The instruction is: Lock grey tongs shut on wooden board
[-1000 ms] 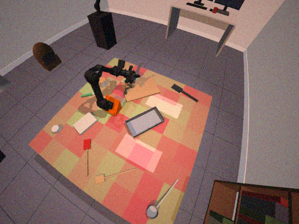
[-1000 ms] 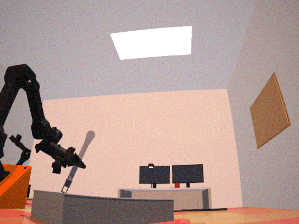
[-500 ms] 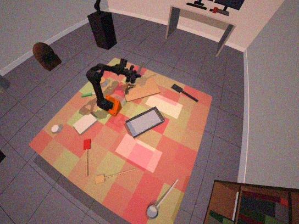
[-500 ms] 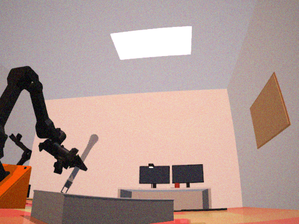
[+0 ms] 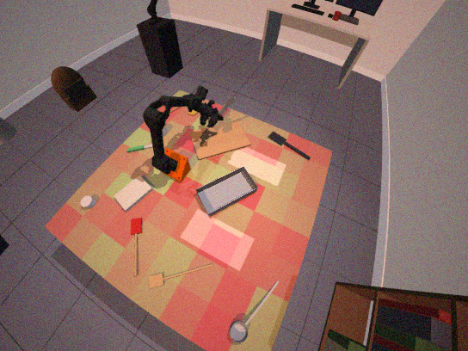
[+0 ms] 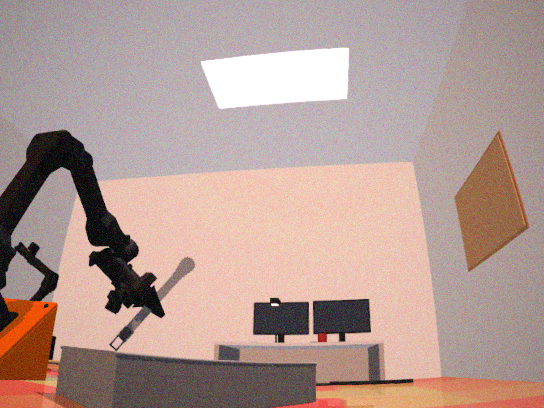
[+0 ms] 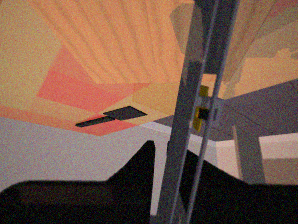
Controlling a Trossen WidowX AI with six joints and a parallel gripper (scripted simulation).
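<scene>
Right now my gripper tip is 10 mm past the wooden board, 30 mm to the left of it and 150 mm above it. Also, from my gripper tip: white slab (250 mm behind, 610 mm to the right, 140 mm below); black spatula (420 mm ahead, 140 mm to the left, 150 mm below); grey roasting tin (210 mm ahead, 360 mm to the right, 130 mm below).
</scene>
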